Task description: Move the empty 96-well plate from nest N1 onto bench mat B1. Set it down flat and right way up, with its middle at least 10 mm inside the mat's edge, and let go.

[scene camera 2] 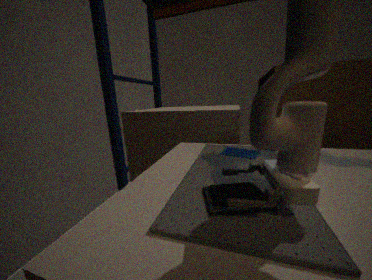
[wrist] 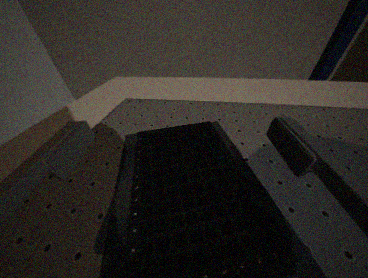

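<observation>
The dark 96-well plate (scene camera 2: 237,191) (wrist: 200,195) sits in the dark nest N1 on the perforated grey board (scene camera 2: 175,220) (wrist: 240,120). Plate and nest are hard to tell apart in the dim light. My gripper (scene camera 2: 225,191) (wrist: 181,148) is open and low at the plate, with one finger on either side of it and nothing held. In the wrist view the right finger stands apart from the plate; the left finger is dim. Part of the nest's near side is hidden in scene camera 2. A blue mat (scene camera 2: 241,152), seemingly B1, lies at the board's far end.
The board lies on a pale table (scene camera 2: 115,220) (wrist: 200,90). A large pale block (scene camera 2: 185,135) stands behind the table. A blue rack post (scene camera 2: 107,85) (wrist: 340,40) stands beyond the table. The arm covers the right part of the board in scene camera 2.
</observation>
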